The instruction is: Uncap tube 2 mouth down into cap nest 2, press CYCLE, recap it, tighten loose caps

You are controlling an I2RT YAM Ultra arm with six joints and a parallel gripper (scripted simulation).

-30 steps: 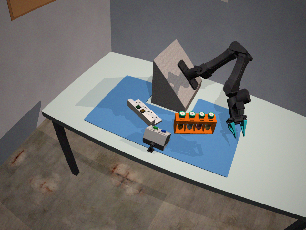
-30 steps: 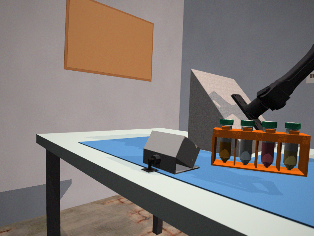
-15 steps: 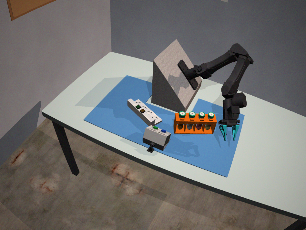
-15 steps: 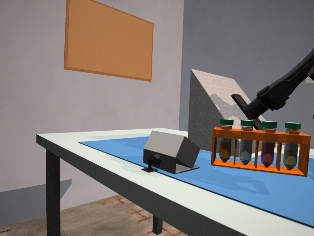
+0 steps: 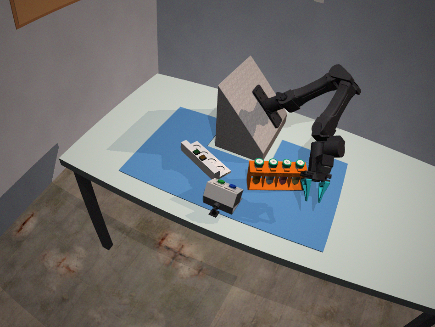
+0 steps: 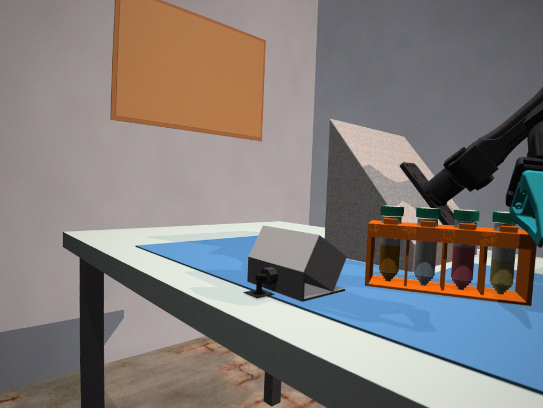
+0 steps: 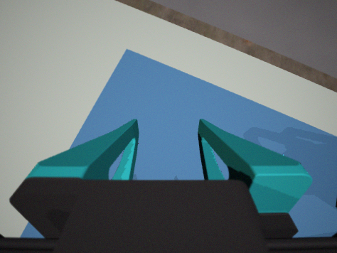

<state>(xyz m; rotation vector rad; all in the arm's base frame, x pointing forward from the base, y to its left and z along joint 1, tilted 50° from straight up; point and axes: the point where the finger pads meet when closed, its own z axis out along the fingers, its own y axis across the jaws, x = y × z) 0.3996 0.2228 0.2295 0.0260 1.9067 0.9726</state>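
Right now my hand is 230 mm to the left of the cap 4, 70 mm past it and 10 mm below it. The rest, counted from my hand: cap 3: 190 mm to the right, 90 mm behind, 10 mm above; cap 2: 140 mm to the right, 110 mm behind, 10 mm above; cap 1: 140 mm behind, 90 mm to the right, 10 mm above.
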